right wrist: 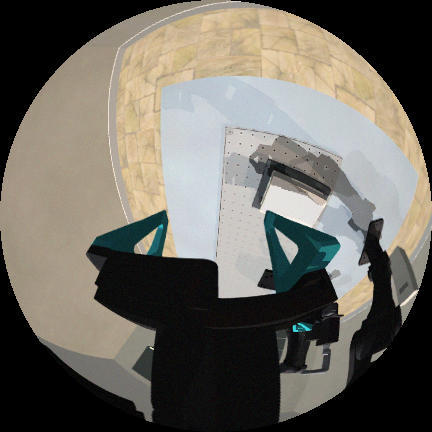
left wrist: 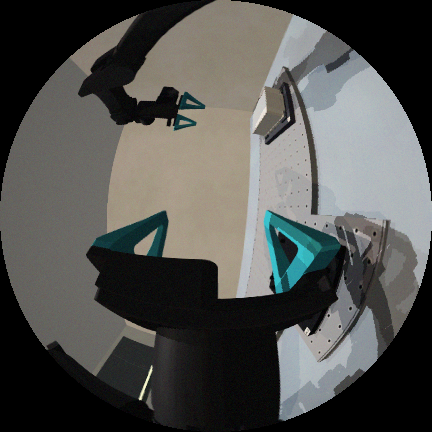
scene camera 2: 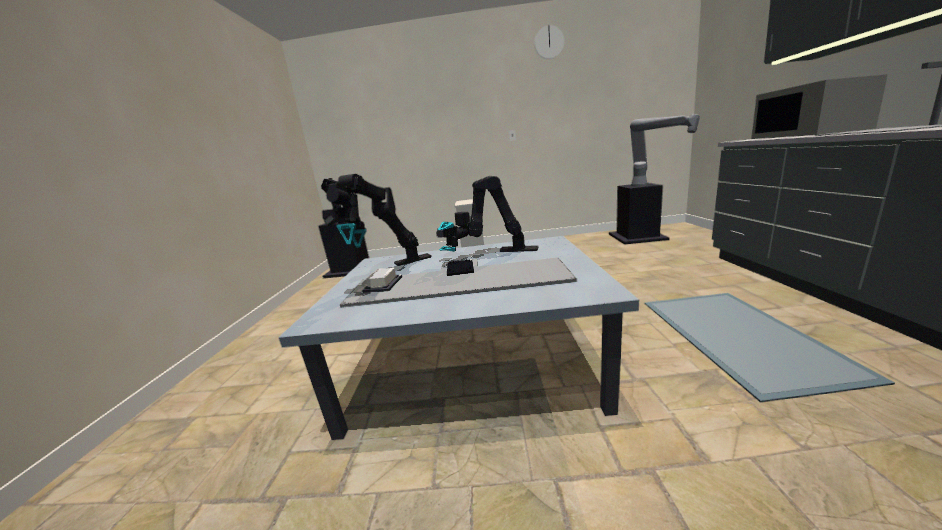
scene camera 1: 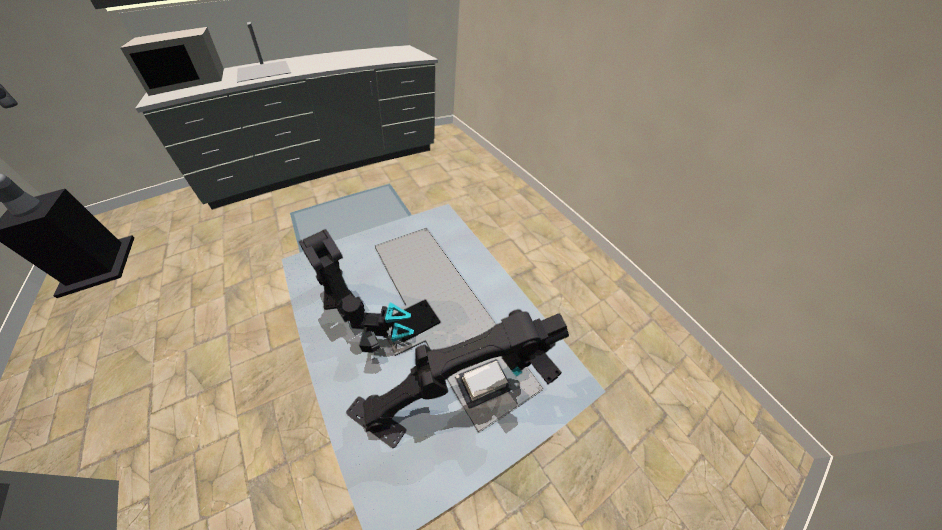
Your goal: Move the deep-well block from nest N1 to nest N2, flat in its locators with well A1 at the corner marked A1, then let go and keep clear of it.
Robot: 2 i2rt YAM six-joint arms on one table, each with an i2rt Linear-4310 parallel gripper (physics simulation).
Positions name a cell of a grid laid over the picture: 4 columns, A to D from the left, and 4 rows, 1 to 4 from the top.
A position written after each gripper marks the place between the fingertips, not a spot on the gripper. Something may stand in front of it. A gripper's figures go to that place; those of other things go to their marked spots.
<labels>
The left gripper (scene camera 1: B3): 100 cm from the lens. A deep-well block (scene camera 1: C3): 102 cm from the lens.
</labels>
